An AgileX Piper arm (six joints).
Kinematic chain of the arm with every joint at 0, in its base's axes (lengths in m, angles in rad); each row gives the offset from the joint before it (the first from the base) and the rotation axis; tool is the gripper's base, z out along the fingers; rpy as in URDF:
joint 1: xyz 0 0 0.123 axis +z
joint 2: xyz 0 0 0 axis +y
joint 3: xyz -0.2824 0 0.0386 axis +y
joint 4: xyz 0.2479 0 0.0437 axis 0.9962 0 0.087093
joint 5: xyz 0 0 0 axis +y
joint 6: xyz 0.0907 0 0.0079 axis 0.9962 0 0.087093
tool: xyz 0 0 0 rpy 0 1.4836 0
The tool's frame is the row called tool.
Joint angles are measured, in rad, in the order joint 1, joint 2, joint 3, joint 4, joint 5, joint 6. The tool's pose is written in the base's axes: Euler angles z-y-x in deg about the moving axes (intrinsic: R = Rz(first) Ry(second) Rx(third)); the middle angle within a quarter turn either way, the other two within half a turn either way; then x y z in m. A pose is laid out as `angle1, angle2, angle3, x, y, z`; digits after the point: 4 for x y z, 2 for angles.
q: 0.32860, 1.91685, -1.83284, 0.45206, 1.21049, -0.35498
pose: -150.30, 26.87, 160.46, 0.3809, 0.1692, 0.3218
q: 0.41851, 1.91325, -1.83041, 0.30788, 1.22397, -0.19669
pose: -150.73, 22.39, 165.40, 0.3669, 0.1916, 0.3176
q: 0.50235, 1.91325, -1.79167, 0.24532, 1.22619, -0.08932
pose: -150.93, 18.40, 166.88, 0.3497, 0.2159, 0.3052
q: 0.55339, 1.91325, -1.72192, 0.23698, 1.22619, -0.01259
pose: -152.25, 13.40, 166.29, 0.3338, 0.2299, 0.2858
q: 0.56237, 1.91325, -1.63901, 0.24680, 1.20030, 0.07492
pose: -157.14, 8.81, 165.21, 0.3263, 0.2301, 0.2640
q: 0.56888, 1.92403, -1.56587, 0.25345, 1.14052, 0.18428
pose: -163.76, 5.69, 164.60, 0.3229, 0.2311, 0.2413
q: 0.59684, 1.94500, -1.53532, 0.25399, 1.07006, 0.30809
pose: -170.00, 4.75, 163.90, 0.3203, 0.2419, 0.2259
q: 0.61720, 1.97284, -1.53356, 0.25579, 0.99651, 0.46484
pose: -178.57, 4.34, 162.27, 0.3231, 0.2530, 0.2154
